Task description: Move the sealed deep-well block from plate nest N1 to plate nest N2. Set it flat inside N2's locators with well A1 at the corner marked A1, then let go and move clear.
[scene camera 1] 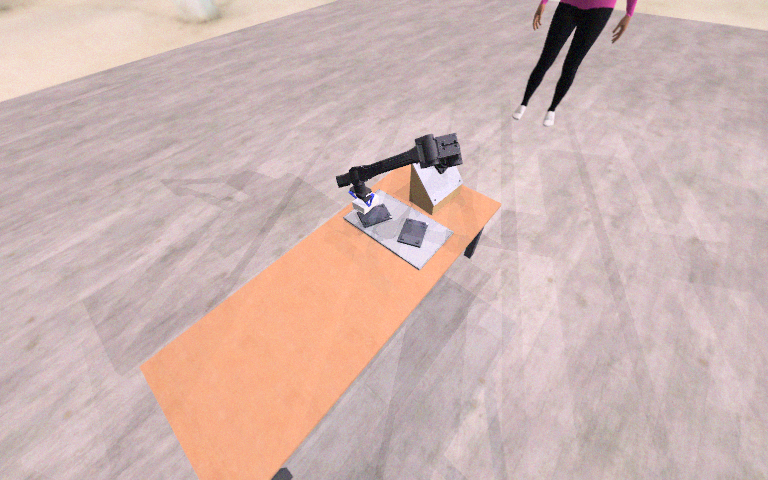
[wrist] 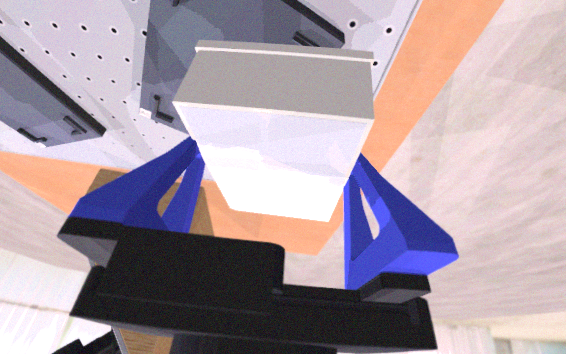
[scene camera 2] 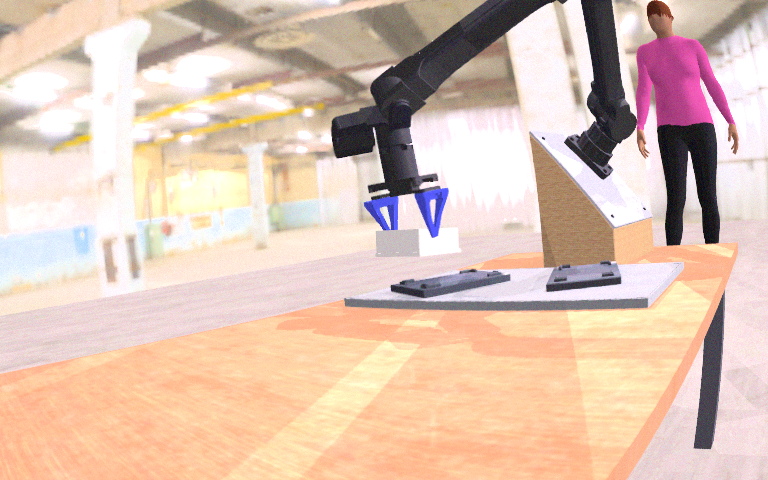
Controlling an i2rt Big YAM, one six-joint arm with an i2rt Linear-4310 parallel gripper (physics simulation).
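Places are measured from the arm's base along level axes (x ahead, y left, z up), in metres.
Where they show: gripper, between the fingertips: [scene camera 1: 363, 202] [wrist: 277, 144] [scene camera 2: 413, 239]; arm's base, origin of its link: [scene camera 2: 587, 158].
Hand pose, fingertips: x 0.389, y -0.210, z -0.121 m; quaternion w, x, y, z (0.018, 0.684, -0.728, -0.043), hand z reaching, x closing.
Each offset is from my fingertips to the top centre of the thing. Level surfaces: height alone.
The sealed block {dx -0.016, dy -0.001, dz +0.021 m} [scene camera 1: 363, 207] [scene camera 2: 397, 243] [wrist: 285, 85], white on top with grey sides, hangs roughly level in the air. My gripper [scene camera 1: 363, 200] [scene camera 2: 412, 232] [wrist: 277, 144] is shut on it, one blue finger on each side. It is over the far left end of the grey plate, above and partly left of one dark nest {dx -0.015, dy +0.055, dz -0.064 m} [scene camera 1: 374, 217] [scene camera 2: 453, 282] [wrist: 200, 30]. A gap shows under the block in scene camera 2. The other dark nest {dx -0.040, dy +0.294, dz -0.064 m} [scene camera 1: 412, 232] [scene camera 2: 583, 276] [wrist: 40, 90] is bare. I cannot read the N1, N2 or A1 marks; well A1 cannot be told.
Both nests have small raised locators and stand on the perforated plate {dx -0.040, dy +0.190, dz -0.081 m} [scene camera 1: 419, 260] [scene camera 2: 526, 304] [wrist: 110, 47] on the orange table {dz -0.094 m} [scene camera 1: 283, 328] [scene camera 2: 226, 396] [wrist: 440, 40]. The wedge-shaped arm mount [scene camera 1: 420, 192] [scene camera 2: 569, 232] stands behind the plate. A person [scene camera 1: 566, 50] [scene camera 2: 676, 84] stands beyond the table.
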